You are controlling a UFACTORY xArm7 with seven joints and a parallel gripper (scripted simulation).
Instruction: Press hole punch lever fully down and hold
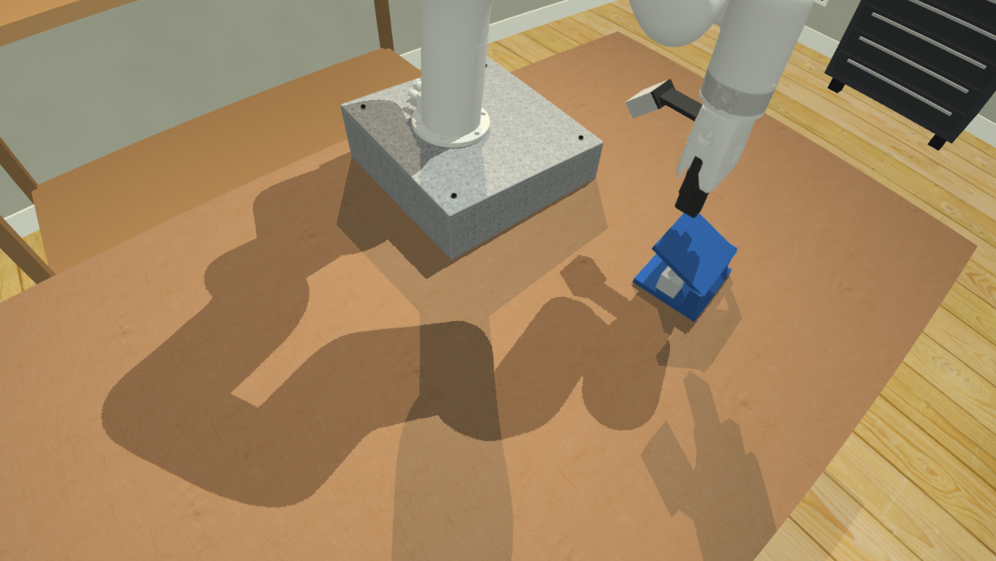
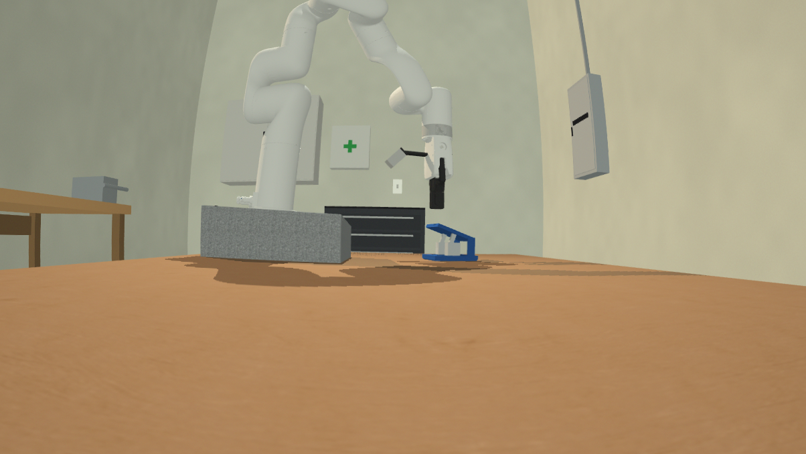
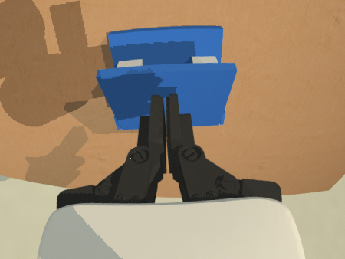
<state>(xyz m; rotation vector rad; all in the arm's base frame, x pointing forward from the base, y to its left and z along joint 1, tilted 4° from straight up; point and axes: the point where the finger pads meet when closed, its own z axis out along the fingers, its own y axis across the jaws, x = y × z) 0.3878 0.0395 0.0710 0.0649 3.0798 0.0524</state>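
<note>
My gripper is now 80 mm above the hole punch lever and 30 mm short of it. The rest, counted from my hand: hole punch 100 mm below, 40 mm ahead.
</note>
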